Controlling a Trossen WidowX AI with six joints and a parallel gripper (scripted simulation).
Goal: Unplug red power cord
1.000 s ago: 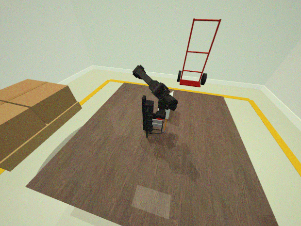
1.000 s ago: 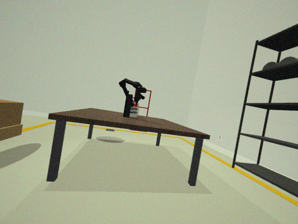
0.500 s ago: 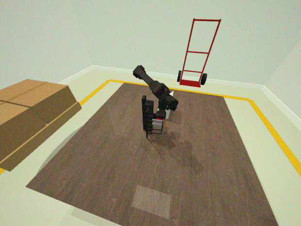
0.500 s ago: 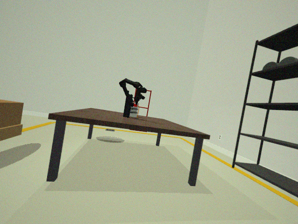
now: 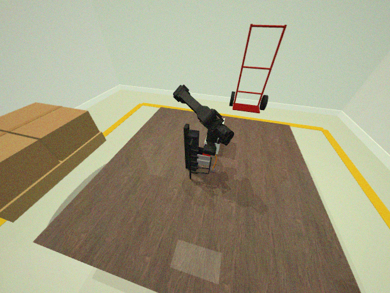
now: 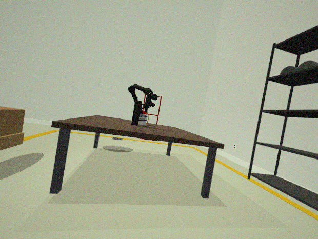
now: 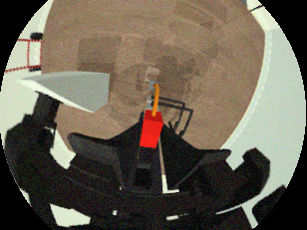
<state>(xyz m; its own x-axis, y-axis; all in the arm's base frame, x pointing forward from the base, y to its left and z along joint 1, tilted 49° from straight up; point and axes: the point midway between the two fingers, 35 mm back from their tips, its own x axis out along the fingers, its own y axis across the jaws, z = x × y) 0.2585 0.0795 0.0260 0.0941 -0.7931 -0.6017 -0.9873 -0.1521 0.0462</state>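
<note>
Right now the red plug is 30 mm to the right of my gripper tip and 10 mm ahead of it.
</note>
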